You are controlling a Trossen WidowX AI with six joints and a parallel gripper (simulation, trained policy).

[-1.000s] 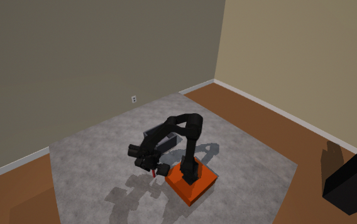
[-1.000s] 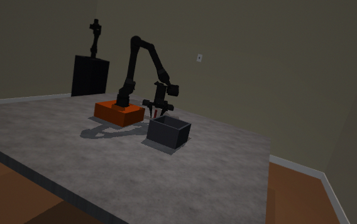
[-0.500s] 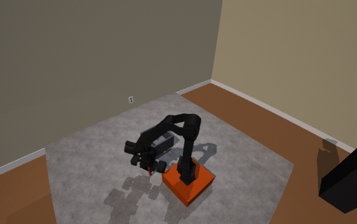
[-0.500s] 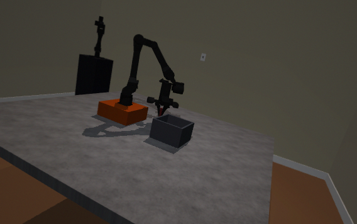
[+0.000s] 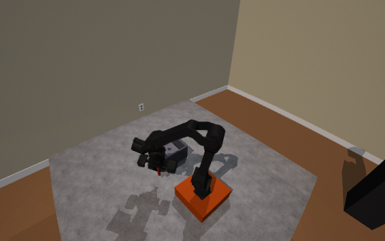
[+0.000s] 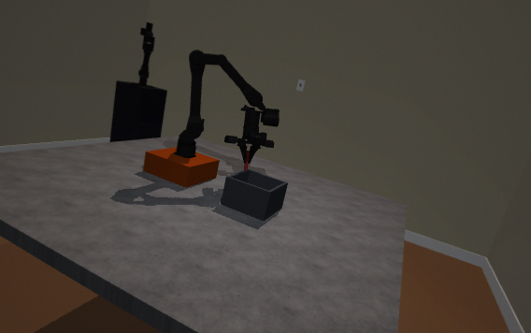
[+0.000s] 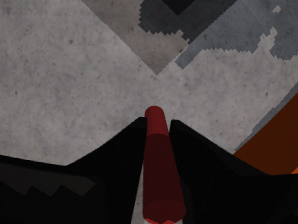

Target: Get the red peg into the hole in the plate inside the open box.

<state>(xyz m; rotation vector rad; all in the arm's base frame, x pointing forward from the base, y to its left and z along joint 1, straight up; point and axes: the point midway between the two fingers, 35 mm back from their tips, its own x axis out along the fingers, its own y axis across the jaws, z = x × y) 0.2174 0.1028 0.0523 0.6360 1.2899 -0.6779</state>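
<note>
Now: gripper tip 130 mm short of the light grey plate, 150 mm to the left of it and 50 mm above it. Round my gripper tip: red peg (10 mm behind, 10 mm to the left, 10 mm above); then dark grey box (130 mm ahead, 150 mm to the right, 70 mm below).
</note>
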